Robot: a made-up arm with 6 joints. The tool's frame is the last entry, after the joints.
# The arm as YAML. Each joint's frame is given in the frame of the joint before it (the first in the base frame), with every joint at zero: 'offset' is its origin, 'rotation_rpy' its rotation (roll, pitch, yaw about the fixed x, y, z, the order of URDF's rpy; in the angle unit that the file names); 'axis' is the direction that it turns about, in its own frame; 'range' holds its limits. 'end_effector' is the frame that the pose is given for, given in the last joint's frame.
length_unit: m
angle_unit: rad
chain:
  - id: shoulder
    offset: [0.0, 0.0, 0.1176]
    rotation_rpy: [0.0, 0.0, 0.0]
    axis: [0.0, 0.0, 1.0]
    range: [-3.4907, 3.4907]
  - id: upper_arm
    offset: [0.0, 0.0, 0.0]
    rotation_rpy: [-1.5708, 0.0, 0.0]
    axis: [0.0, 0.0, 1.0]
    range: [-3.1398, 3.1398]
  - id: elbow
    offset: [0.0, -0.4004, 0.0]
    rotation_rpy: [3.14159, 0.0, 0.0]
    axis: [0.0, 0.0, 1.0]
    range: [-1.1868, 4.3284]
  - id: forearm
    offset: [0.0, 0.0, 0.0]
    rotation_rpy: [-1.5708, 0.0, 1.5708]
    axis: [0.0, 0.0, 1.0]
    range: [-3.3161, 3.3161]
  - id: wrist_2
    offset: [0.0, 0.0, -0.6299]
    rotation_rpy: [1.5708, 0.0, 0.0]
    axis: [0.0, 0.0, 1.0]
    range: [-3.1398, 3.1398]
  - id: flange
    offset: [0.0, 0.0, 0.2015]
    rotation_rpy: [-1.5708, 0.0, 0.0]
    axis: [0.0, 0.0, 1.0]
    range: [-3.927, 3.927]
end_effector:
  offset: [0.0, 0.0, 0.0]
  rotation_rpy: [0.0, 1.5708, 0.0]
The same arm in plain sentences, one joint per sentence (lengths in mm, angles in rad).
The arm has six revolute joints in a row. What follows holds with every joint at zero, and every direction is one of the base frame's. The first joint lies 117.6 mm along +z from the base frame's origin and turns about +z, from -3.4907 to 3.4907 rad. The second joint lies at the same point as the first joint and turns about +y, from -3.1398 to 3.1398 rad. The third joint lies 400.4 mm along +z from the second joint and turns about -y, from -1.1868 to 4.3284 rad. The fourth joint lies at the same point as the third joint and turns about -x, from -3.3161 to 3.3161 rad. The fifth joint lies 629.9 mm along +x from the fourth joint and turns about -y, from -3.1398 to 3.1398 rad. The sixth joint lies 201.5 mm along -y from the fifth joint and turns about -x, from -3.927 to 3.927 rad. The tool frame, which is the frame that the pose is given for, lies at the same point as the sixth joint; its axes are the base frame's turned by roll 0, pitch 0 and yaw 0 rad (as in URDF: about the fixed x, then y, then z).
